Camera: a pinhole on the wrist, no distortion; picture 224 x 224 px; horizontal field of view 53.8 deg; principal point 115.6 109.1 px. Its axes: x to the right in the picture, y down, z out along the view. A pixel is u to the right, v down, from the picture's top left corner.
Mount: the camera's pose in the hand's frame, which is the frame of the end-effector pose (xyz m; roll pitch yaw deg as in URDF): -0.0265 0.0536 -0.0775 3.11 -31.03 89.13
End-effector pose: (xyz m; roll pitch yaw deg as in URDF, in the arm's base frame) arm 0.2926 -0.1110 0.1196 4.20 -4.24 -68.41
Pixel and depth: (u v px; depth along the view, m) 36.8 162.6 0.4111
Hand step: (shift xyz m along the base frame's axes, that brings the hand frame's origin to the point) -0.3233 0.0032 0.1733
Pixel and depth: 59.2 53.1 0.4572
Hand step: -0.2433 -0.1952 0.2343
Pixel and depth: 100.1 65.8 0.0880
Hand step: 0.0016 0.0058 -0.0063
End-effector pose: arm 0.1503 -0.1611 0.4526 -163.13 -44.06 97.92
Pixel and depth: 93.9 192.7 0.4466
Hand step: -0.2916 -0.0171 -0.2761
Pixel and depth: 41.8 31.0 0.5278
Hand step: -0.4600 0.1778 0.0146
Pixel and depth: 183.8 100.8 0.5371
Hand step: -0.2534 0.2769 -0.2896
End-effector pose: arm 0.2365 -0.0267 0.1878 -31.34 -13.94 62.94
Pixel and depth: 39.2 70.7 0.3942
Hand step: 0.1090 -0.0723 0.3026
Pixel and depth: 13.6 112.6 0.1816
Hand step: 0.0497 -0.0732 0.0800
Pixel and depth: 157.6 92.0 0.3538
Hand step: -0.0862 -0.0059 0.2545
